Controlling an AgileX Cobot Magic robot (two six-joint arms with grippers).
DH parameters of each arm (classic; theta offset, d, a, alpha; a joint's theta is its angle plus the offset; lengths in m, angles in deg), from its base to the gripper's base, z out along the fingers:
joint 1: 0 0.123 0 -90
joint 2: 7.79 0 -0.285 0
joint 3: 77.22 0 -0.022 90
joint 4: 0 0.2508 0 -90
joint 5: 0 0 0.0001 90
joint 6: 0 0.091 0 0
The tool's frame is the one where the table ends.
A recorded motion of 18 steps. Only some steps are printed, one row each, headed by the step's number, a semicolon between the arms.
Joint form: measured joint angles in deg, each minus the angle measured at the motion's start. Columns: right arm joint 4, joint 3, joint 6, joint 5, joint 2, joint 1; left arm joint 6, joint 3, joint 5, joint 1, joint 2, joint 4.
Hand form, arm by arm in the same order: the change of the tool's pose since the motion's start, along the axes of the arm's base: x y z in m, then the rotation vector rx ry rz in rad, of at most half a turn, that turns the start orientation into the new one. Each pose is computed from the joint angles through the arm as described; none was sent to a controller.
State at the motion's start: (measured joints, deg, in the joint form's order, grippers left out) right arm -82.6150 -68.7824 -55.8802 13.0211 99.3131 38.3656; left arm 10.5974 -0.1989 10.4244 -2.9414 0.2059 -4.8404
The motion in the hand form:
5: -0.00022 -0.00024 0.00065 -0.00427 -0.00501 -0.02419; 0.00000 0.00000 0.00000 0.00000 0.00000 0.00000
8: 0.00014 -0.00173 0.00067 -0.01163 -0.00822 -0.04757; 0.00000 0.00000 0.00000 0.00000 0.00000 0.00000
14: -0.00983 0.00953 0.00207 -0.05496 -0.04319 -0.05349; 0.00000 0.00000 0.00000 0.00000 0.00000 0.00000
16: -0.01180 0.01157 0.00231 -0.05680 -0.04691 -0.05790; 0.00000 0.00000 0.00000 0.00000 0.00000 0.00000
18: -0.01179 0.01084 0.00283 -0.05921 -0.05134 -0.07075; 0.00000 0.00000 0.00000 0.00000 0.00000 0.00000
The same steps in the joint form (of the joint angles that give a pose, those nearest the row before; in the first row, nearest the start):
5: -0.35 -0.10 0.80 1.74 0.00 0.38; 0.00 0.00 0.00 0.00 0.00 0.00
8: -0.35 -0.10 1.05 3.27 0.00 0.51; 0.00 0.00 0.00 0.00 0.00 0.00
14: -2.63 -0.10 2.00 7.80 0.00 3.68; 0.00 0.00 0.00 0.00 0.00 0.00
16: -2.89 -0.10 2.45 8.64 0.00 4.28; 0.00 0.00 0.00 0.00 0.00 0.00
18: -3.13 -0.10 2.82 9.51 -0.04 4.39; 0.00 0.00 0.00 0.00 0.00 0.00

